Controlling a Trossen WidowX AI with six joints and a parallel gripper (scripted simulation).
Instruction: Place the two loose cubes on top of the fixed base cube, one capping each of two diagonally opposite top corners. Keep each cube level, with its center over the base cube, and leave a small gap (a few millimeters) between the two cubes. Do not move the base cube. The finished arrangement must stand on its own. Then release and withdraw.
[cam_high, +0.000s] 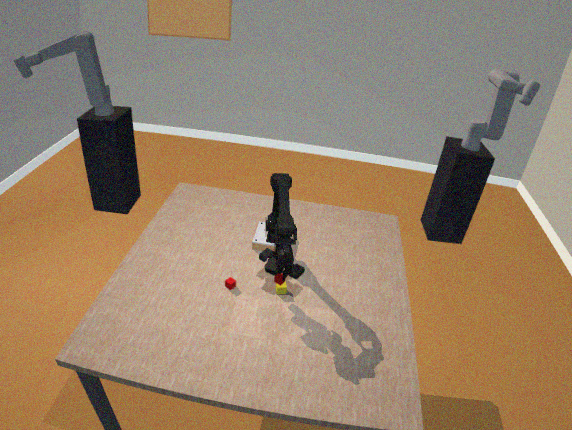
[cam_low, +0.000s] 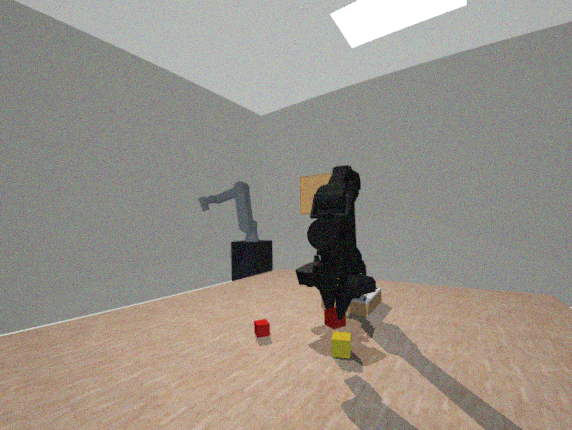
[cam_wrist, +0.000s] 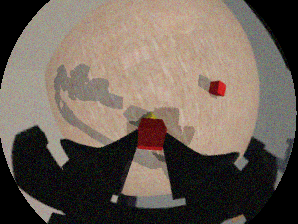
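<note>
Right now my gripper tip is 20 mm past the yellow base cube, 10 mm to the right of it and 70 mm above it.
</note>
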